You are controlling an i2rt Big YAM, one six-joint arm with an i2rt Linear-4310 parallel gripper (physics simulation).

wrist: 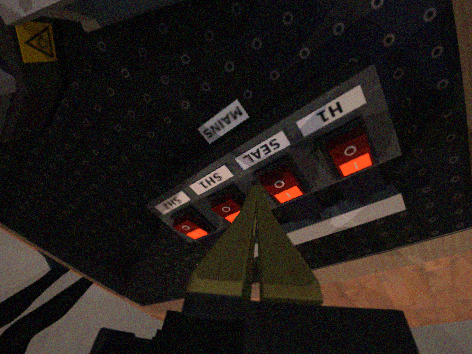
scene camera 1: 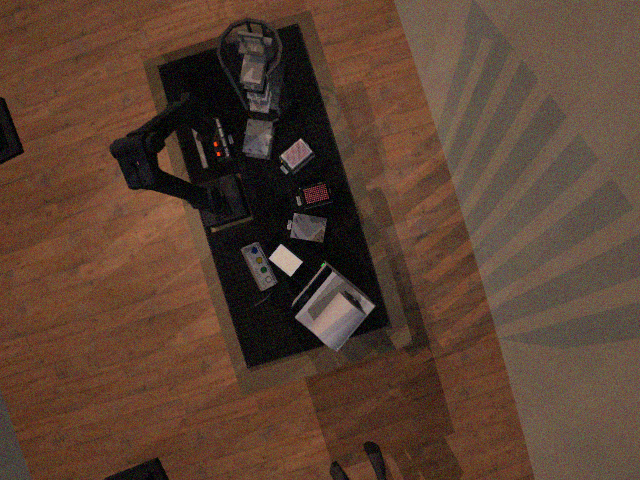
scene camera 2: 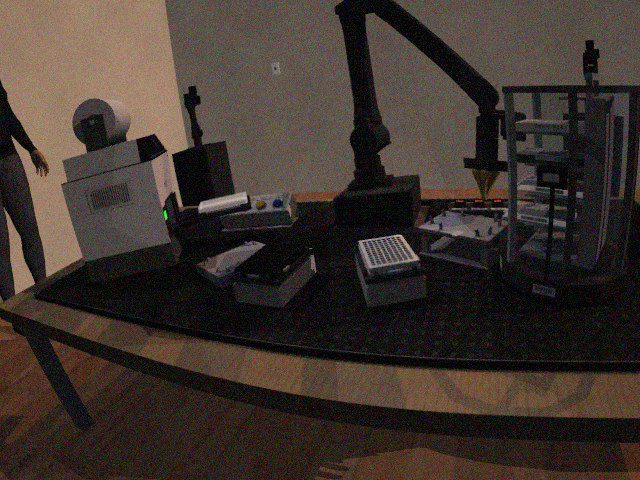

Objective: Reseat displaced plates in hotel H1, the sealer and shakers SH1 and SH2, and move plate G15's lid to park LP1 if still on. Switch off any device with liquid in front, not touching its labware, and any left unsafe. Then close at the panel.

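Frame: origin at the arm's base, x ahead, y left, z up, level; millimetres.
Where they show: gripper, fingertip midpoint: (wrist: pixel 256 190) (scene camera 1: pixel 218 139) (scene camera 2: pixel 484 200); arm's base, link origin: (scene camera 1: pixel 218 205) (scene camera 2: pixel 372 185).
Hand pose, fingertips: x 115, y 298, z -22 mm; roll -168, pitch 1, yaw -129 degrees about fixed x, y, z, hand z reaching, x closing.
Observation:
Each offset is from my fingertips to the top centre of the thing. "pt": to the spot under its first point.
My gripper (scene camera 2: pixel 485 197) (wrist: pixel 256 190) is shut and empty, its tips low over the mains strip {pt dx -17, dy -91, dz -18 mm} (wrist: pixel 387 120). In the wrist view the tips overlap the gap between the SH1 switch {pt dx -3, dy +36, dz -6 mm} (wrist: pixel 226 209) and the SEAL switch {pt dx -10, dy -14, dz -6 mm} (wrist: pixel 280 185). The SH2 switch {pt dx -1, dy +84, dz -7 mm} (wrist: pixel 190 228) and the H1 switch {pt dx -15, dy -63, dz -6 mm} (wrist: pixel 350 151) are also lit orange. Hotel H1 (scene camera 1: pixel 220 51) (scene camera 2: pixel 510 180) holds several plates. The sealer {dx +189, dy -888, dz +398 mm} (scene camera 1: pixel 323 322) (scene camera 2: pixel 134 222) shows a green light. One shaker {pt dx +381, dy -200, dz -29 mm} (scene camera 2: pixel 395 289) carries a white well plate {dx +312, dy -218, dz +12 mm} (scene camera 1: pixel 296 153) (scene camera 2: pixel 388 253); another {pt dx +395, dy -402, dz -19 mm} (scene camera 2: pixel 273 289) carries a dark-framed plate {dx +319, dy -428, dz +12 mm} (scene camera 1: pixel 315 193). Liquid cannot be made out.
A raised stand (scene camera 1: pixel 258 138) (scene camera 2: pixel 465 225) is beside the hotel. A low grey platform {dx +223, dy -557, dz -23 mm} (scene camera 1: pixel 308 227) (scene camera 2: pixel 227 262) is near the shakers. The button panel {dx -71, dy -631, dz +26 mm} (scene camera 1: pixel 258 266) (scene camera 2: pixel 258 219) is near a white slab {dx +72, dy -654, dz +63 mm} (scene camera 1: pixel 285 259) (scene camera 2: pixel 223 203). A pale bar {pt dx -113, dy -32, dz -42 mm} (wrist: pixel 350 218) lies along the mains strip.

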